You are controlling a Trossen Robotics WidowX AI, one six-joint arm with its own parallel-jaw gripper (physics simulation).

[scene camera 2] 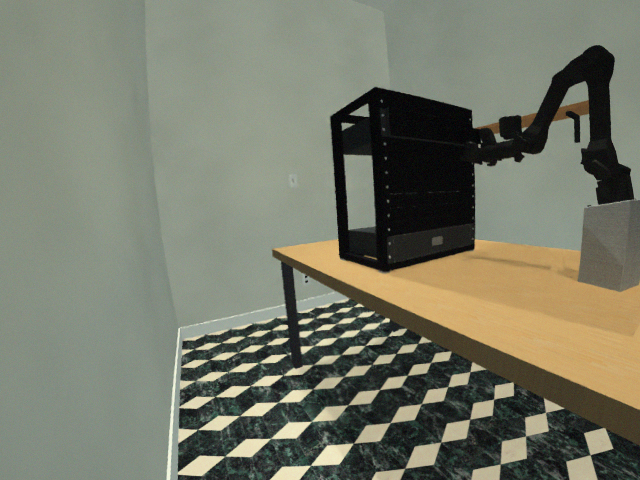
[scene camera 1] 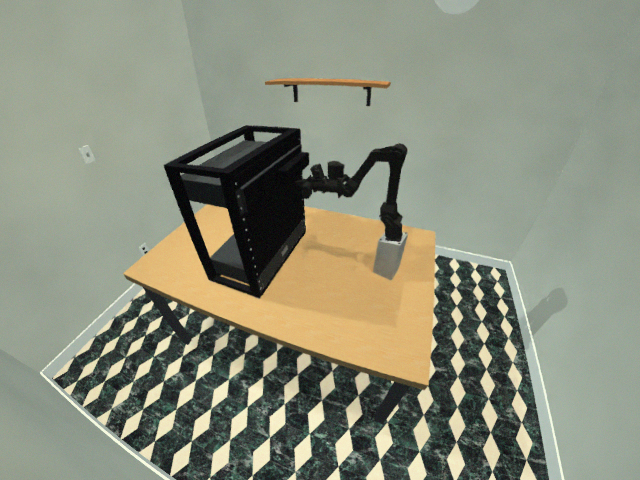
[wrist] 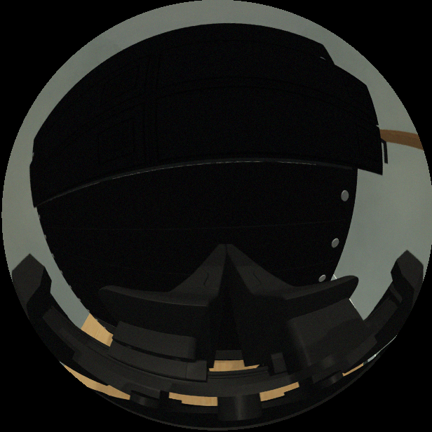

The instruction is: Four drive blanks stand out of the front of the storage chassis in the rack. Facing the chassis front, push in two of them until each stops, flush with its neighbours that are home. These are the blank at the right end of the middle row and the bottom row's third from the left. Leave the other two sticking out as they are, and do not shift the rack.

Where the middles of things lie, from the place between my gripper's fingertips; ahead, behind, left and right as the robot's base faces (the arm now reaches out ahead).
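Labels:
There's a black rack (scene camera 2: 416, 143) here, and my hand is 80 mm above it, 130 mm short of it and 140 mm to the right of it.

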